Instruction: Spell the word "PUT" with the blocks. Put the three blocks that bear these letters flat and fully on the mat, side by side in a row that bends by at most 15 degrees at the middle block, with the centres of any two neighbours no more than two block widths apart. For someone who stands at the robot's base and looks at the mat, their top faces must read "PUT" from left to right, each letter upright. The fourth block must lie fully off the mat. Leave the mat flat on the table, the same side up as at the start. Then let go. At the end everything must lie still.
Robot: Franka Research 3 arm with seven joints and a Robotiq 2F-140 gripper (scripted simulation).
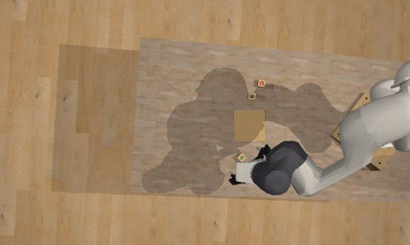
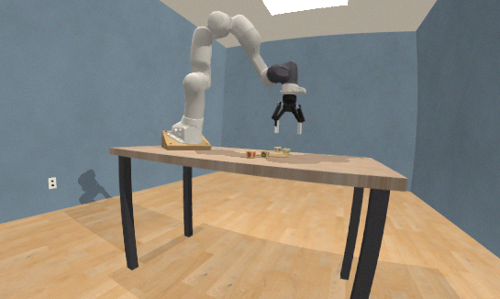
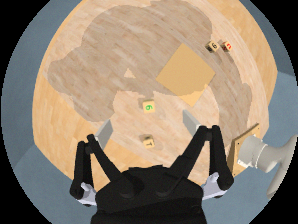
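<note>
The green P block is 110 mm below my hand and 10 mm behind it. From my hand the other things lie so: T block: 110 mm below, 90 mm to the left, 80 mm behind; block marked 6: 270 mm to the right, 110 mm below, 30 mm behind; tan mat: 140 mm to the right, 120 mm below, 40 mm behind.
</note>
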